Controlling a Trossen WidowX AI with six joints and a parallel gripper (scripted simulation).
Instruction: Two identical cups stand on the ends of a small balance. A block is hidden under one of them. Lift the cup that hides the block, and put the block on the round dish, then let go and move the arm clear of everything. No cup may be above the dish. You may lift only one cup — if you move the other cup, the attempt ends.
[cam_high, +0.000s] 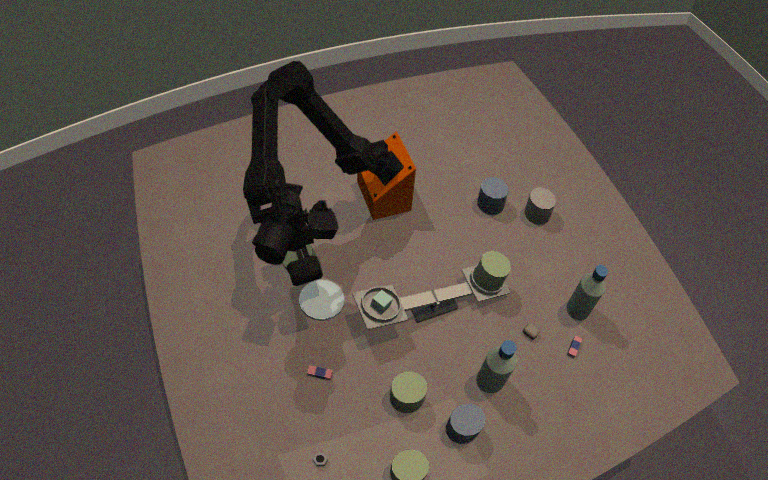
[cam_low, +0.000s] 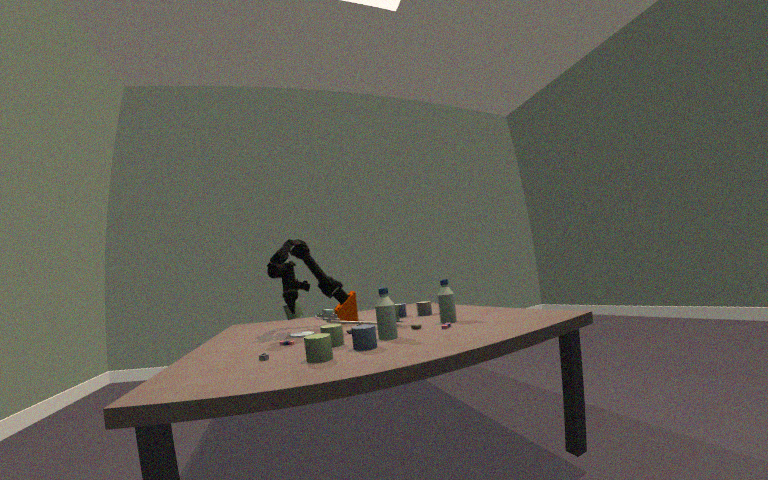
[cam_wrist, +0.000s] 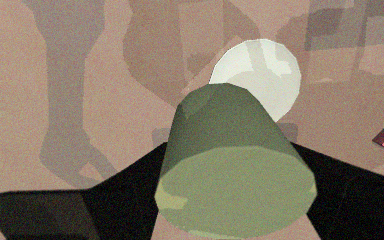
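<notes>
The green block is 15 cm ahead of my gripper tip and 12 cm to the left of it. Also, from my gripper tip: balance 24 cm to the left, 16 cm ahead, 7 cm below; then balance beam 24 cm to the left, 16 cm ahead, 5 cm below; then round dish 9 cm below, 5 cm ahead, 2 cm to the left.
</notes>
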